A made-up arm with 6 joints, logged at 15 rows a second.
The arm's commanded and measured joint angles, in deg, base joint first. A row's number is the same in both.
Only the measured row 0 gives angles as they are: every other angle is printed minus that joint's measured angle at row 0.
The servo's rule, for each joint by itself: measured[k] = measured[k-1] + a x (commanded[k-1-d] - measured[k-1]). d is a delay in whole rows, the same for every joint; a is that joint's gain. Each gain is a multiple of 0.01, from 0.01 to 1. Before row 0 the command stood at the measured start. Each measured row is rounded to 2 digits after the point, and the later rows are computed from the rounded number. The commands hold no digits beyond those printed.
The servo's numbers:
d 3
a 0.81 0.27 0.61 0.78 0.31 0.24
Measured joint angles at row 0: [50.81, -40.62, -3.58, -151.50, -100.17, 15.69]
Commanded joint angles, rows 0 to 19: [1.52, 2.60, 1.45, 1.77, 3.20, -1.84]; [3.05, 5.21, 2.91, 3.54, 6.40, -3.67]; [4.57, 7.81, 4.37, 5.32, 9.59, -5.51]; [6.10, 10.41, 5.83, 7.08, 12.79, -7.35]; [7.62, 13.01, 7.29, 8.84, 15.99, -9.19]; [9.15, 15.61, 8.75, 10.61, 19.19, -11.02]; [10.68, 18.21, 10.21, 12.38, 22.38, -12.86]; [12.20, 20.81, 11.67, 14.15, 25.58, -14.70]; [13.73, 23.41, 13.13, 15.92, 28.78, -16.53]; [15.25, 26.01, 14.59, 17.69, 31.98, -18.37]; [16.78, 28.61, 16.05, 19.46, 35.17, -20.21]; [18.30, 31.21, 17.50, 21.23, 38.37, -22.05]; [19.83, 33.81, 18.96, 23.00, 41.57, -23.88]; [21.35, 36.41, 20.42, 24.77, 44.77, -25.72]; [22.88, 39.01, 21.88, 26.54, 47.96, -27.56]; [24.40, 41.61, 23.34, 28.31, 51.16, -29.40]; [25.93, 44.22, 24.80, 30.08, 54.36, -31.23]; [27.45, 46.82, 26.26, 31.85, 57.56, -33.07]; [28.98, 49.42, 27.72, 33.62, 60.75, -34.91]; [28.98, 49.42, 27.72, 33.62, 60.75, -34.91]
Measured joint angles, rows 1 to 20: [0.00, 0.00, 0.00, 0.00, 0.00, 0.00]; [0.00, 0.00, 0.00, 0.00, 0.00, 0.00]; [0.00, 0.00, 0.00, 0.00, 0.00, 0.00]; [1.23, 0.70, 0.88, 1.38, 0.99, -0.44]; [2.70, 1.92, 2.12, 3.06, 2.67, -1.22]; [4.21, 3.51, 3.49, 4.82, 4.82, -2.25]; [5.74, 5.37, 4.92, 6.58, 7.29, -3.47]; [7.26, 7.43, 6.37, 8.34, 9.99, -4.84]; [8.79, 9.64, 7.82, 10.11, 12.84, -6.32]; [10.32, 11.95, 9.28, 11.88, 15.80, -7.89]; [11.84, 14.34, 10.74, 13.65, 18.83, -9.52]; [13.37, 16.79, 12.20, 15.42, 21.91, -11.20]; [14.89, 19.28, 13.66, 17.19, 25.03, -12.92]; [16.42, 21.80, 15.12, 18.96, 28.17, -14.67]; [17.94, 24.34, 16.57, 20.73, 31.33, -16.44]; [19.47, 26.90, 18.03, 22.50, 34.50, -18.23]; [20.99, 29.47, 19.49, 24.27, 37.68, -20.03]; [22.52, 32.05, 20.95, 26.04, 40.87, -21.84]; [24.04, 34.63, 22.41, 27.81, 44.06, -23.65]; [25.57, 37.22, 23.87, 29.58, 47.25, -25.47]
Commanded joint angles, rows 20 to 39: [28.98, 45.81, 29.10, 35.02, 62.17, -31.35]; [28.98, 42.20, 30.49, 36.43, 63.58, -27.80]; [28.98, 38.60, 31.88, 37.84, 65.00, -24.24]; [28.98, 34.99, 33.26, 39.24, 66.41, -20.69]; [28.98, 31.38, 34.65, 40.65, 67.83, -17.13]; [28.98, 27.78, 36.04, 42.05, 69.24, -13.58]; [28.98, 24.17, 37.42, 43.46, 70.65, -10.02]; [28.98, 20.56, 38.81, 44.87, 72.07, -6.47]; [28.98, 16.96, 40.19, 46.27, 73.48, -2.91]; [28.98, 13.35, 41.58, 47.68, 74.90, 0.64]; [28.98, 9.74, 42.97, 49.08, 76.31, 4.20]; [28.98, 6.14, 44.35, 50.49, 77.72, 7.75]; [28.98, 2.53, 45.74, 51.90, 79.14, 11.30]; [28.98, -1.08, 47.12, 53.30, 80.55, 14.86]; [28.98, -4.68, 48.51, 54.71, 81.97, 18.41]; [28.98, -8.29, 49.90, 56.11, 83.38, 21.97]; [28.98, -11.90, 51.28, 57.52, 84.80, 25.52]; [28.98, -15.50, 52.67, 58.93, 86.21, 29.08]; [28.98, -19.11, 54.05, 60.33, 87.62, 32.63]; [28.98, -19.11, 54.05, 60.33, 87.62, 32.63]
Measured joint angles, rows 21 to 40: [27.09, 39.81, 25.33, 31.35, 50.45, -27.29]; [28.62, 42.40, 26.79, 33.12, 53.64, -29.12]; [28.91, 44.30, 27.36, 33.51, 55.84, -30.51]; [28.97, 44.71, 28.42, 34.69, 57.80, -30.71]; [28.98, 44.03, 29.68, 36.05, 59.59, -30.01]; [28.98, 42.56, 31.02, 37.45, 61.27, -28.63]; [28.98, 40.52, 32.39, 38.85, 62.86, -26.72]; [28.98, 38.05, 33.77, 40.25, 64.40, -24.42]; [28.98, 35.28, 35.15, 41.65, 65.90, -21.82]; [28.98, 32.28, 36.53, 43.06, 67.37, -18.99]; [28.98, 29.12, 37.92, 44.47, 68.83, -15.99]; [28.98, 25.84, 39.30, 45.87, 70.27, -12.85]; [28.98, 22.47, 40.69, 47.28, 71.71, -9.61]; [28.98, 19.03, 42.08, 48.68, 73.14, -6.30]; [28.98, 15.55, 43.46, 50.09, 74.56, -2.93]; [28.98, 12.03, 44.85, 51.50, 75.98, 0.49]; [28.98, 8.49, 46.23, 52.90, 77.40, 3.94]; [28.98, 4.93, 47.62, 54.31, 78.82, 7.41]; [28.98, 1.36, 49.01, 55.71, 80.23, 10.90]; [28.98, -2.22, 50.39, 57.12, 81.65, 14.41]
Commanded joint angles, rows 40 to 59: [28.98, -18.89, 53.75, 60.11, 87.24, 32.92]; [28.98, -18.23, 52.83, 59.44, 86.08, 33.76]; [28.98, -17.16, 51.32, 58.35, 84.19, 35.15]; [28.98, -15.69, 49.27, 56.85, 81.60, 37.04]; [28.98, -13.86, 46.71, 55.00, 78.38, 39.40]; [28.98, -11.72, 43.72, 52.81, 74.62, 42.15]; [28.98, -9.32, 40.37, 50.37, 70.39, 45.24]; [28.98, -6.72, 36.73, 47.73, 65.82, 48.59]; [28.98, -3.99, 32.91, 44.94, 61.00, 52.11]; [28.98, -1.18, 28.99, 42.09, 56.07, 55.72]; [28.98, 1.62, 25.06, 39.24, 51.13, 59.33]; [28.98, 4.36, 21.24, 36.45, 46.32, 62.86]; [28.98, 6.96, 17.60, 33.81, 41.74, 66.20]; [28.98, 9.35, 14.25, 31.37, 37.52, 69.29]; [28.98, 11.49, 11.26, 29.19, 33.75, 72.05]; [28.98, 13.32, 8.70, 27.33, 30.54, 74.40]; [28.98, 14.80, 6.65, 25.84, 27.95, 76.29]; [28.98, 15.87, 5.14, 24.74, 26.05, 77.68]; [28.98, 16.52, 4.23, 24.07, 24.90, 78.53]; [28.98, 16.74, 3.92, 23.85, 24.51, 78.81]
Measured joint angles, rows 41 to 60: [28.98, -5.81, 51.78, 58.53, 83.06, 17.93]; [28.98, -9.40, 53.16, 59.93, 84.47, 21.46]; [28.98, -12.02, 53.70, 60.24, 85.45, 24.14]; [28.98, -13.87, 53.73, 60.14, 86.00, 26.25]; [28.98, -15.05, 53.18, 59.59, 86.02, 28.05]; [28.98, -15.62, 52.05, 58.62, 85.45, 29.75]; [28.98, -15.64, 50.35, 57.24, 84.26, 31.50]; [28.98, -15.16, 48.13, 55.49, 82.44, 33.40]; [28.98, -14.23, 45.44, 53.40, 80.02, 35.50]; [28.98, -12.90, 42.35, 51.04, 77.03, 37.84]; [28.98, -11.23, 38.92, 48.46, 73.55, 40.42]; [28.98, -9.28, 35.25, 45.71, 69.66, 43.23]; [28.98, -7.09, 31.43, 42.89, 65.45, 46.23]; [28.98, -4.74, 27.54, 40.04, 61.01, 49.37]; [28.98, -2.28, 23.70, 37.24, 56.46, 52.61]; [28.98, 0.21, 19.98, 34.56, 51.90, 55.87]; [28.98, 2.68, 16.48, 32.07, 47.44, 59.09]; [28.98, 5.06, 13.30, 29.82, 43.20, 62.20]; [28.98, 7.29, 10.49, 27.88, 39.28, 65.13]; [28.98, 9.32, 8.15, 26.29, 35.77, 67.81]
